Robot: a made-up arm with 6 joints.
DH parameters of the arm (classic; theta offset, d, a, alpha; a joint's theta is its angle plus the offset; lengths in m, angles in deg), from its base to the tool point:
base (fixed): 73.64 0 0.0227 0
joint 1: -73.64 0.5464 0.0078 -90
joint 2: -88.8 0 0.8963 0
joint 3: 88.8 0.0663 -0.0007 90
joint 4: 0 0.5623 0.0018 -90
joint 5: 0 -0.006 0.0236 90
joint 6: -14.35 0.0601 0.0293 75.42
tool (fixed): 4.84 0.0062 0 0
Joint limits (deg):
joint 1: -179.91..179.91
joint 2: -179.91..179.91
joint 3: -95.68..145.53
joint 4: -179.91..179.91
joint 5: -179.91..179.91
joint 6: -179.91..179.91
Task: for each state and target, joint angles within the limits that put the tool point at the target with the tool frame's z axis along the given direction. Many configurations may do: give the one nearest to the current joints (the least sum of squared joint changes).
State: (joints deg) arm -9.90 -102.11 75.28 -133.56 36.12 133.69
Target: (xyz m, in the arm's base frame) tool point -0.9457 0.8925 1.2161 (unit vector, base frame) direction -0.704 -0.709 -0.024
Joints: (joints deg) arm -41.06 -76.67 33.03 -131.37 16.55 143.54
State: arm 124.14 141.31 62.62 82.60 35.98 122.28
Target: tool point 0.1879 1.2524 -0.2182 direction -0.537 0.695 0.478
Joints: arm 77.15 107.07 37.32 101.64 22.49 141.19
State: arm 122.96 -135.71 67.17 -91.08 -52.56 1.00
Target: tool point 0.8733 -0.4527 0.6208 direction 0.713 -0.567 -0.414
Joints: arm 156.11 -125.99 104.35 -82.63 -54.42 -0.84
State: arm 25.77 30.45 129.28 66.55 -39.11 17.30
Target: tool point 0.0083 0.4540 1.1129 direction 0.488 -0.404 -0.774
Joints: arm 81.01 -10.08 128.30 74.65 -37.96 3.02
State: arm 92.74 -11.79 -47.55 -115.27 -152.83 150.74
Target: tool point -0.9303 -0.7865 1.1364 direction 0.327 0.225 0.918
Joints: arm 43.64 -58.41 -21.03 -124.87 -175.99 164.00
